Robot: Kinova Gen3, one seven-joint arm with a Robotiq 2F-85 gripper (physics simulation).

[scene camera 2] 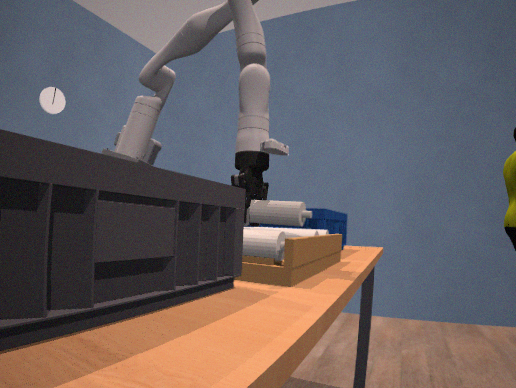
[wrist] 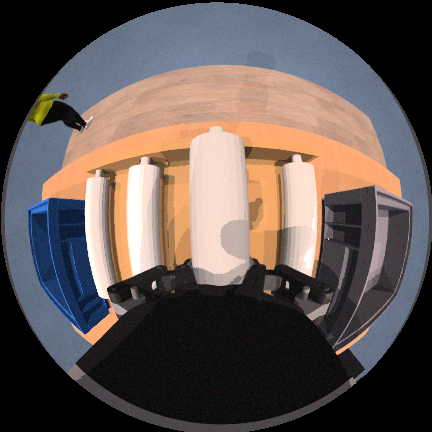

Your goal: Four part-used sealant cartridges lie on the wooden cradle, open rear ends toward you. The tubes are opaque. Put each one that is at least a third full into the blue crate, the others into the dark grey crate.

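Places are measured from the arm's base along level axes (x left, y back, z up), in millimetres.
Pixels of known places: gripper, fingertip midpoint: (scene camera 2: 249, 226); arm's base at its link origin: (scene camera 2: 129, 157).
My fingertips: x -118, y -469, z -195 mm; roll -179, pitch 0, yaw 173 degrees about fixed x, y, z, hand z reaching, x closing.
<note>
For each thing: its top centre in the pictures, then the offset to it from my fingertips. Level surfaces: height alone.
- white opaque cartridge at its top centre: (wrist: 219, 265) (scene camera 2: 258, 198) dx -2, dy -18, dz +61 mm
- dark grey crate at its top centre: (scene camera 2: 66, 172) (wrist: 396, 267) dx -378, dy +111, dz +58 mm
- blue crate at its top centre: (wrist: 38, 258) (scene camera 2: 298, 211) dx +504, dy -6, dz +58 mm
- wooden table at its surface level: dz -89 mm
My gripper (scene camera 2: 253, 212) (wrist: 221, 262) is shut on a white opaque cartridge (scene camera 2: 278, 212) (wrist: 219, 200) and holds it about level above the wooden cradle (scene camera 2: 314, 257) (wrist: 175, 156), apart from it. Its nozzle points away from the gripper in the wrist view. One cartridge (scene camera 2: 262, 242) (wrist: 299, 215) lies on the cradle beside the dark grey crate (scene camera 2: 135, 230) (wrist: 367, 240). Two more cartridges (wrist: 144, 215) (wrist: 98, 225) lie towards the blue crate (scene camera 2: 330, 220) (wrist: 62, 250); in the scene view they are mostly hidden. The cartridges' rear openings and fill do not show.
The dark grey crate stands high in the scene view's foreground and hides part of the cradle. The crates stand at opposite ends of the cradle on the wooden table (scene camera 2: 240, 325). A person in yellow (scene camera 2: 510, 195) (wrist: 43, 110) stands beyond the table.
</note>
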